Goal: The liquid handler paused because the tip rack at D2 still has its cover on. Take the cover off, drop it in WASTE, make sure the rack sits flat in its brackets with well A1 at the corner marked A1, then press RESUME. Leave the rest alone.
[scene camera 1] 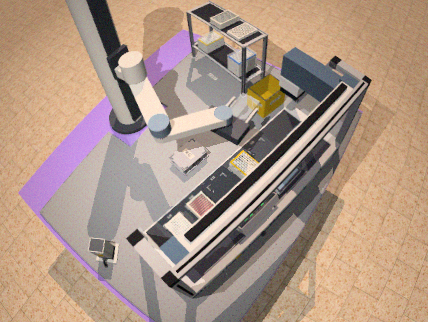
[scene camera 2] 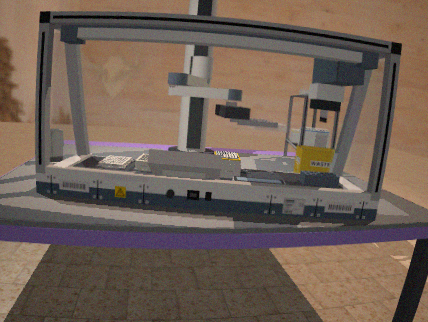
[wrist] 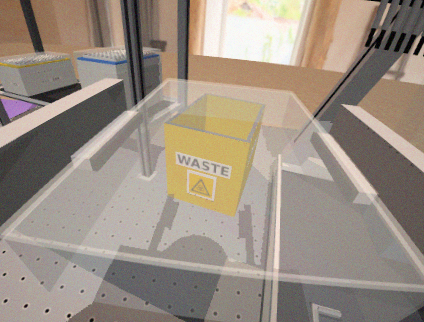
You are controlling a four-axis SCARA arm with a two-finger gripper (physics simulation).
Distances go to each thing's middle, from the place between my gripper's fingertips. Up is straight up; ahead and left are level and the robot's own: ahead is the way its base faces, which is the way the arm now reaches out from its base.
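Yellow WASTE bin (scene camera 1: 267, 90): 1 cm behind my hand, 22 cm to the left of it and 15 cm below it.
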